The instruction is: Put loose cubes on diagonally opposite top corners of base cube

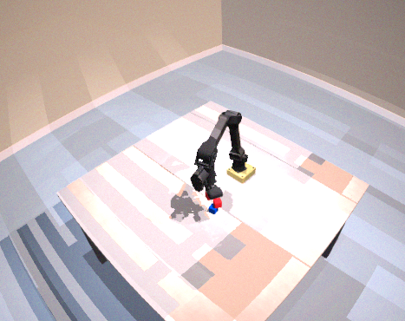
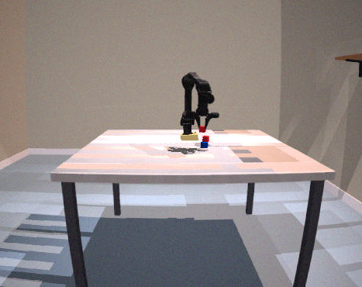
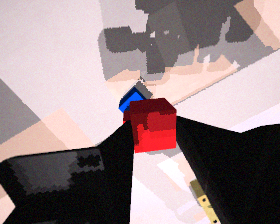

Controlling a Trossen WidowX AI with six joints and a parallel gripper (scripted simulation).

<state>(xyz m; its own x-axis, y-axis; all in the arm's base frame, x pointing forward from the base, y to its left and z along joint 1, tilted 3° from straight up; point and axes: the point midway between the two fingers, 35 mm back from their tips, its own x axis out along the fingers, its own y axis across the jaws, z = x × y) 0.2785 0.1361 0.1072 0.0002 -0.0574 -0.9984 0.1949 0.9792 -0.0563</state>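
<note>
The blue cube is 10 cm below my gripper tip, 1 cm to the left of it and 1 cm behind it.
</note>
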